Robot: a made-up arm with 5 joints. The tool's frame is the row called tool.
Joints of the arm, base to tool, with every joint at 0 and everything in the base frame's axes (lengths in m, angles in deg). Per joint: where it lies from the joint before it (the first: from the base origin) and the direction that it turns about. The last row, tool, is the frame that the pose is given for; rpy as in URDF.
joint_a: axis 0 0 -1 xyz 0.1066 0.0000 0.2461
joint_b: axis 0 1 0 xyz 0.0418 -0.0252 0.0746
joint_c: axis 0 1 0 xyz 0.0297 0.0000 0.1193
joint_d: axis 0 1 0 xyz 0.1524 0.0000 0.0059
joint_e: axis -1 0 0 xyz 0.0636 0.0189 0.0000
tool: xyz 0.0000 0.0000 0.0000 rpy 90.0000 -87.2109 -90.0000
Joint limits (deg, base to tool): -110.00..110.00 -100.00..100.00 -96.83..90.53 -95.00..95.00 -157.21..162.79
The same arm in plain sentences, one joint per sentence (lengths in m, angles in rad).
The arm has five revolute joints in a row. What follows holds with every joint at zero, and every direction is one of the base frame's. The first joint lies 0.1066 m along +x and 0.2461 m along +z from the base frame's origin and rotates about -z, from -1.9199 to 1.9199 rad. The second joint lies 0.0418 m along +x and 0.0252 m along -y and 0.0746 m along +z from the first joint and rotates about +y, from -1.7453 to 1.7453 rad. The third joint lies 0.0297 m along +x and 0.1193 m along +z from the second joint and rotates about +y, from -1.69 to 1.58 rad. The fourth joint lies 0.1524 m along +x and 0.0059 m along +z from the third joint and rotates about +y, from -1.6581 to 1.6581 rad. The fifth joint lies 0.0636 m along +x and 0.0189 m along +y from the fourth joint and rotates about -x, from -2.7438 to 2.8412 rad. The tool frame, which is the frame that the pose is given for, lies at the same point as the fifth joint; its axes are the base frame's turned by roll 1.5708, pitch -1.5221 and yaw -1.5708 rad (as in URDF: about the fixed x, then y, then z).
